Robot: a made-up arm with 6 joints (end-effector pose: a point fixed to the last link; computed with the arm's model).
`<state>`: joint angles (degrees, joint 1 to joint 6).
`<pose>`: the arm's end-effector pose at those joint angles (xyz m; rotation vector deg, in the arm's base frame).
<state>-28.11 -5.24 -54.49 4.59 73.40 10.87</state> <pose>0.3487 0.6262 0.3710 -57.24 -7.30 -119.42</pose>
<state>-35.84 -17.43 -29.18 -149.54 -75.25 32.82</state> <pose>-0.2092 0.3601 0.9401 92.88 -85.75 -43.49</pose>
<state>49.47 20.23 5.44 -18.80 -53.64 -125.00</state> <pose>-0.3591 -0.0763 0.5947 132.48 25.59 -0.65</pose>
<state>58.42 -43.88 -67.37 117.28 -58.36 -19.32</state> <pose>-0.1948 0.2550 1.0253 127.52 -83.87 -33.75</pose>
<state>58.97 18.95 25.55 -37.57 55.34 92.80</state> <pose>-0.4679 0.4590 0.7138 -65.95 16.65 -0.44</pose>
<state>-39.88 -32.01 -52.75 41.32 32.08 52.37</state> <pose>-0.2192 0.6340 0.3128 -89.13 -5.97 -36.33</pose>
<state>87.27 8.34 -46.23 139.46 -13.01 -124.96</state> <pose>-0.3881 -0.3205 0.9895 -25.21 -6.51 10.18</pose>
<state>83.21 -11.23 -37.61 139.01 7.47 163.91</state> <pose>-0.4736 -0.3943 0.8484 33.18 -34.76 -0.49</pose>
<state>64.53 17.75 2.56 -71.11 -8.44 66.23</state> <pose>-0.5216 0.1249 0.5070 -81.28 -22.64 21.06</pose>
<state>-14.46 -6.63 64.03 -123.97 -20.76 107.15</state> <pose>0.2746 -0.4887 1.0917 72.23 45.42 14.35</pose>
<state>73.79 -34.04 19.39 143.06 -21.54 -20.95</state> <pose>-0.1413 -0.6065 0.5526 165.02 57.04 30.49</pose>
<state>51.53 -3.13 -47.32 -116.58 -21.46 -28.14</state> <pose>-0.4954 0.0495 0.8350 -61.58 8.18 8.54</pose>
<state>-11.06 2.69 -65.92 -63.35 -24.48 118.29</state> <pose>-0.3391 0.4128 0.6642 133.46 -79.47 -70.23</pose>
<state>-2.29 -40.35 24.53 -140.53 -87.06 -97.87</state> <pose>-0.0312 0.0136 1.1253 -113.88 -8.62 42.74</pose>
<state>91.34 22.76 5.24 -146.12 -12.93 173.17</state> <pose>-0.5065 -0.0323 0.4587 118.61 -21.30 -45.22</pose>
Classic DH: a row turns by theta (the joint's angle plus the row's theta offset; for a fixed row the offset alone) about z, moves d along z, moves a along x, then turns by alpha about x. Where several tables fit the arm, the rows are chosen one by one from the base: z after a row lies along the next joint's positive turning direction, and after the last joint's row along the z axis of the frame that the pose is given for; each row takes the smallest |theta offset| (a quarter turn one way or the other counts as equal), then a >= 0, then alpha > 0; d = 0 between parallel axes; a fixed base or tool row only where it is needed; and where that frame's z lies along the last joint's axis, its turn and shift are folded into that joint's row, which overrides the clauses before.
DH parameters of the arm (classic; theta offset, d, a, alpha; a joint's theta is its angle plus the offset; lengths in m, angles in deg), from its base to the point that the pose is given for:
base (fixed): -88.33 0.7105 -0.0347 -90.15
joint 1: 6.23 0.1125 -0.1312 -45.63
joint 2: -8.9 0.004 0.1402 135.44
joint 3: 7.61 0.1165 0.0004 -91.47
joint 4: 0 -0.1827 -0.2384 -88.53
joint 5: 18.1 0.2185 0.0907 -100.5
joint 6: 27.22 0.4362 -0.0527 -56.34
tool (fixed): 83.46 -0.0122 0 0

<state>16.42 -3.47 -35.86 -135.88 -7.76 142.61</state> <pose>-0.5243 -0.0300 0.8360 65.11 -44.33 -37.34</pose>
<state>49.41 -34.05 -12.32 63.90 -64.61 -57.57</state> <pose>-0.2418 -0.0822 0.6561 125.86 -17.15 45.50</pose>
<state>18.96 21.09 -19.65 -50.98 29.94 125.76</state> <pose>-0.4042 0.5086 0.6078 -132.25 69.27 36.43</pose>
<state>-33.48 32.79 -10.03 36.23 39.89 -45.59</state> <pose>-0.1838 0.7229 0.8890 30.21 -23.15 -91.92</pose>
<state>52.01 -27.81 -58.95 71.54 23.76 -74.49</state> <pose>-0.2211 0.0936 1.4379 129.77 15.13 -110.29</pose>
